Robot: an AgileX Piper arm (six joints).
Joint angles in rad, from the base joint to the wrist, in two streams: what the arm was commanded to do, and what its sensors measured. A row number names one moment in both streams.
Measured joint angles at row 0: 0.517, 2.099, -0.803, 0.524, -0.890, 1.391
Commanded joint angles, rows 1 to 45: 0.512, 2.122, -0.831, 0.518, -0.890, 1.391; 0.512, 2.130, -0.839, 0.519, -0.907, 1.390; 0.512, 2.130, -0.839, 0.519, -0.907, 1.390; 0.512, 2.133, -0.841, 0.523, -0.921, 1.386; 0.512, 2.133, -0.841, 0.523, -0.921, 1.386; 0.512, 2.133, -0.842, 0.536, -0.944, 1.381; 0.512, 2.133, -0.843, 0.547, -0.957, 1.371; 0.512, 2.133, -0.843, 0.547, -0.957, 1.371; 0.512, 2.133, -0.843, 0.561, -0.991, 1.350; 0.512, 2.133, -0.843, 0.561, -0.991, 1.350; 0.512, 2.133, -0.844, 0.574, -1.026, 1.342; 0.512, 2.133, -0.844, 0.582, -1.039, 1.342; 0.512, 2.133, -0.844, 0.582, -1.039, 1.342; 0.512, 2.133, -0.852, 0.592, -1.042, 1.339; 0.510, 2.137, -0.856, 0.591, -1.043, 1.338; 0.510, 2.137, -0.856, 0.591, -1.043, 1.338; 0.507, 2.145, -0.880, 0.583, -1.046, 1.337; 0.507, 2.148, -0.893, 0.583, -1.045, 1.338; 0.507, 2.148, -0.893, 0.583, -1.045, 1.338; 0.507, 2.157, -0.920, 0.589, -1.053, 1.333; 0.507, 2.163, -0.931, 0.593, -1.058, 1.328; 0.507, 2.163, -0.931, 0.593, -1.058, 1.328; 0.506, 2.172, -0.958, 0.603, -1.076, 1.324; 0.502, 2.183, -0.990, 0.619, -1.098, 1.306; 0.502, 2.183, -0.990, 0.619, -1.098, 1.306; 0.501, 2.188, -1.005, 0.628, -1.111, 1.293; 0.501, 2.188, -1.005, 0.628, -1.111, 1.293; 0.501, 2.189, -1.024, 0.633, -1.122, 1.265; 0.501, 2.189, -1.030, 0.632, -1.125, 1.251; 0.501, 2.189, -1.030, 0.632, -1.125, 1.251; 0.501, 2.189, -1.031, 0.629, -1.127, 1.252; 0.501, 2.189, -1.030, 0.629, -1.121, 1.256; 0.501, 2.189, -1.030, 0.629, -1.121, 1.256; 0.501, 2.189, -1.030, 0.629, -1.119, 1.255; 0.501, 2.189, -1.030, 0.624, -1.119, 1.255; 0.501, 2.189, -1.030, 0.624, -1.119, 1.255; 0.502, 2.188, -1.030, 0.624, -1.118, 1.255; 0.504, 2.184, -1.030, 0.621, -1.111, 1.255; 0.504, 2.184, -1.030, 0.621, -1.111, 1.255; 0.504, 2.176, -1.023, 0.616, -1.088, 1.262; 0.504, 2.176, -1.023, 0.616, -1.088, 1.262; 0.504, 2.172, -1.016, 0.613, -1.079, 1.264; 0.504, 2.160, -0.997, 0.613, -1.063, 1.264; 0.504, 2.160, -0.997, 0.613, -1.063, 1.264; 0.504, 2.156, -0.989, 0.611, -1.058, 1.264
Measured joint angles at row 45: 0.541, 2.180, -0.930, 0.705, -0.883, 1.270
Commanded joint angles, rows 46 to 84: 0.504, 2.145, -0.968, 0.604, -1.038, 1.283; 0.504, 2.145, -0.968, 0.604, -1.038, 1.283; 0.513, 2.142, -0.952, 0.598, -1.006, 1.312; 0.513, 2.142, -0.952, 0.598, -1.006, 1.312; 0.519, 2.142, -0.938, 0.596, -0.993, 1.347; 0.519, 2.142, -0.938, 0.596, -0.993, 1.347; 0.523, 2.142, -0.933, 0.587, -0.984, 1.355; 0.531, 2.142, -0.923, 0.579, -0.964, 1.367; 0.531, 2.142, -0.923, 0.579, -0.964, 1.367; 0.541, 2.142, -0.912, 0.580, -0.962, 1.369; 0.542, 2.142, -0.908, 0.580, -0.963, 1.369; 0.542, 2.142, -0.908, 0.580, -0.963, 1.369; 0.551, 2.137, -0.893, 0.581, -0.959, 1.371; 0.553, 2.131, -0.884, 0.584, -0.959, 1.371; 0.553, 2.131, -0.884, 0.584, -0.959, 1.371; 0.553, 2.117, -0.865, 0.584, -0.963, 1.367; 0.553, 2.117, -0.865, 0.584, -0.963, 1.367; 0.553, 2.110, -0.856, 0.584, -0.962, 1.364; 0.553, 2.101, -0.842, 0.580, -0.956, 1.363; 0.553, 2.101, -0.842, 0.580, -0.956, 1.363; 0.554, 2.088, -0.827, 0.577, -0.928, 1.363; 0.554, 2.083, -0.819, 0.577, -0.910, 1.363; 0.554, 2.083, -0.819, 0.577, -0.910, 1.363; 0.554, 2.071, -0.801, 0.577, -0.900, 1.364; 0.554, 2.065, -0.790, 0.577, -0.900, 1.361; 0.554, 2.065, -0.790, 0.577, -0.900, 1.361; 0.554, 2.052, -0.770, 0.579, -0.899, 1.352; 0.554, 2.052, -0.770, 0.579, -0.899, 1.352; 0.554, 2.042, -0.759, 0.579, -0.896, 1.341; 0.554, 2.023, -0.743, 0.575, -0.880, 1.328; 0.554, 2.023, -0.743, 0.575, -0.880, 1.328; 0.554, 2.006, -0.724, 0.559, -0.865, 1.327; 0.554, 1.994, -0.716, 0.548, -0.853, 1.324; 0.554, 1.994, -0.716, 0.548, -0.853, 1.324; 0.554, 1.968, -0.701, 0.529, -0.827, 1.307; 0.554, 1.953, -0.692, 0.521, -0.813, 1.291; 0.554, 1.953, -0.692, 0.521, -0.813, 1.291; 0.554, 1.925, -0.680, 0.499, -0.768, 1.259; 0.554, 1.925, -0.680, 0.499, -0.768, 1.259
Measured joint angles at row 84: 0.549, 1.972, -0.696, 0.543, -0.825, 1.315
